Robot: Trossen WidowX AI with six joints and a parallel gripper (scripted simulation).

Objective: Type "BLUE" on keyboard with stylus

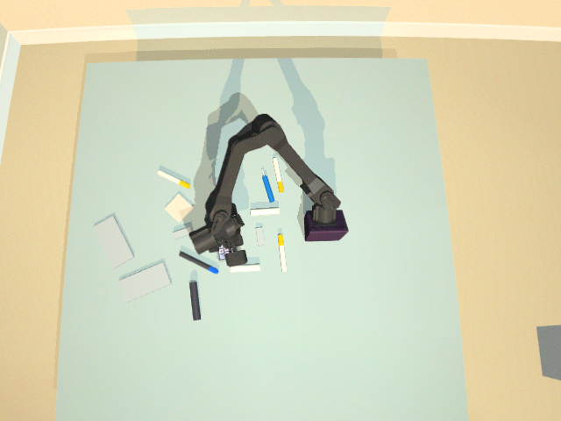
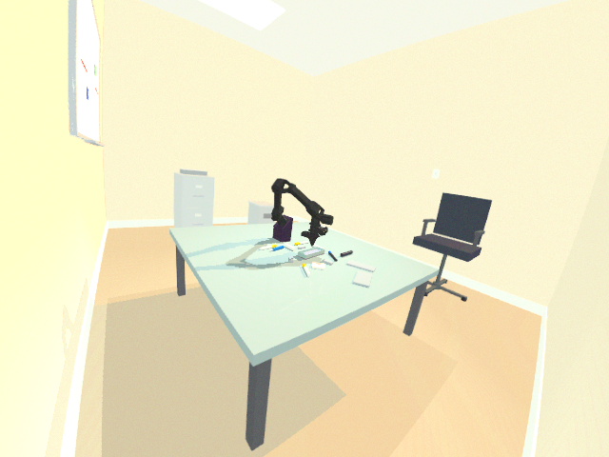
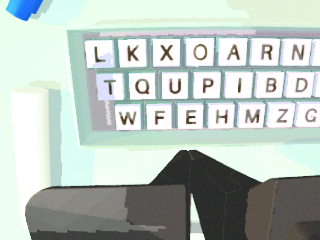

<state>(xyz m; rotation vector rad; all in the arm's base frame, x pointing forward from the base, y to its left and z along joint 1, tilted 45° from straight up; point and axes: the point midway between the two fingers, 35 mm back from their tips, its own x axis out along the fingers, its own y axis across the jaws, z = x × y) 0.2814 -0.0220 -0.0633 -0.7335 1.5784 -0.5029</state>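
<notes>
My gripper tip is 200 mm to the left of the blue stylus, 110 mm past it and 30 mm above it. From my gripper tip the other things lie so: tan block 190 mm ahead, 120 mm to the right, 40 mm below; dark cylinder 190 mm to the left, 130 mm ahead, 30 mm below; pale stylus tip 230 mm to the right, 100 mm behind, 30 mm below.
</notes>
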